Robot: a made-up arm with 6 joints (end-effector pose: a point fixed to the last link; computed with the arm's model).
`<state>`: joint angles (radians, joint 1 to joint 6).
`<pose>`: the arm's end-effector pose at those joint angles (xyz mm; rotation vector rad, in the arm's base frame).
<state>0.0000 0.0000 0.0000 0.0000 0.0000 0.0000</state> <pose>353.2 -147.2 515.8 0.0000 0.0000 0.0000</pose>
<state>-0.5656 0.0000 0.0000 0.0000 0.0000 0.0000</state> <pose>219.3 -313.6 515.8 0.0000 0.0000 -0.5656</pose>
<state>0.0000 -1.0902 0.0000 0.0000 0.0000 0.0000</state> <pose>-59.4 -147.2 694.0 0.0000 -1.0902 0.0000</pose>
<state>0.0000 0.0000 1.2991 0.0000 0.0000 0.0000</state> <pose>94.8 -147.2 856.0 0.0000 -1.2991 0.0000</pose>
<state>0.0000 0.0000 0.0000 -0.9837 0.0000 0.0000</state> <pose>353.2 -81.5 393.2 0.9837 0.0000 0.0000</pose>
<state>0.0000 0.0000 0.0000 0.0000 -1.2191 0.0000</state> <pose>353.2 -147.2 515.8 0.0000 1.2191 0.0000</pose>
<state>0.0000 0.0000 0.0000 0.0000 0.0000 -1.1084</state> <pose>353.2 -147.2 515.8 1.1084 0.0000 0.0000</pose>
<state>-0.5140 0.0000 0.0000 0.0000 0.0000 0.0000</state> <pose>235.2 -301.8 515.8 0.0000 0.0000 -0.5140</pose>
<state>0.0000 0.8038 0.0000 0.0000 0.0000 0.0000</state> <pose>425.9 -147.2 184.7 0.0000 0.8038 0.0000</pose>
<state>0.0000 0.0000 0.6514 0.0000 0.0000 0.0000</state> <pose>280.9 -147.2 729.9 0.0000 -0.6514 0.0000</pose>
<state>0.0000 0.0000 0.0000 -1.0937 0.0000 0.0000</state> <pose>353.2 -67.6 385.0 1.0937 0.0000 0.0000</pose>
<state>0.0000 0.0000 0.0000 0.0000 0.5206 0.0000</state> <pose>353.2 -147.2 515.8 0.0000 -0.5206 0.0000</pose>
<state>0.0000 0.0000 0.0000 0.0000 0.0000 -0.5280</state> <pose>353.2 -147.2 515.8 0.5280 0.0000 0.0000</pose>
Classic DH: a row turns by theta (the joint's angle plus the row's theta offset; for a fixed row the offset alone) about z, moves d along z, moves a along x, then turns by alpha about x. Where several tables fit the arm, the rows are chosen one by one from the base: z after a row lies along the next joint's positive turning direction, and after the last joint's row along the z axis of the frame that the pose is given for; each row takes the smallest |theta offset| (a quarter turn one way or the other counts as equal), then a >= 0, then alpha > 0; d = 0 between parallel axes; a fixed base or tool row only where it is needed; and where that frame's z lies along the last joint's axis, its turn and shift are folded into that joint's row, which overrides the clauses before.
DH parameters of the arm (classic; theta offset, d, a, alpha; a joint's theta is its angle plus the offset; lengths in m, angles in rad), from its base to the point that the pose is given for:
joint 1: 0 0.2647 0 -1.5708
joint 2: -1.5708 0 0.2511 3.1416
joint 3: 0 0 0 -1.5708
joint 4: 0 -0.3532 0 1.5708
joint 5: 0 0.1472 0 -1.5708
joint 6: 1.5708 0 0 1.5708
tool (fixed): -1.5708 0 0 0

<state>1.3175 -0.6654 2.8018 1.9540 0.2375 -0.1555</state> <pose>-165.0 -418.0 219.9 0.9991 -1.1879 -1.8512</pose>
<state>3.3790 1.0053 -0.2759 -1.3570 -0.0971 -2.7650</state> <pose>-177.4 -10.8 19.7 0.3907 1.6553 -0.7688</pose>
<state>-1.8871 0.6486 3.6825 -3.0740 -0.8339 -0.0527</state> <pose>201.3 142.9 512.7 -0.4607 0.6152 1.1461</pose>
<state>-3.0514 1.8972 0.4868 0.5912 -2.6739 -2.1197</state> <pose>-384.7 87.9 -151.4 -0.5186 -1.0734 0.0636</pose>
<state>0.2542 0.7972 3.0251 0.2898 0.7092 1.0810</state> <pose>-31.7 -154.0 694.1 -0.1181 -2.3678 -1.7155</pose>
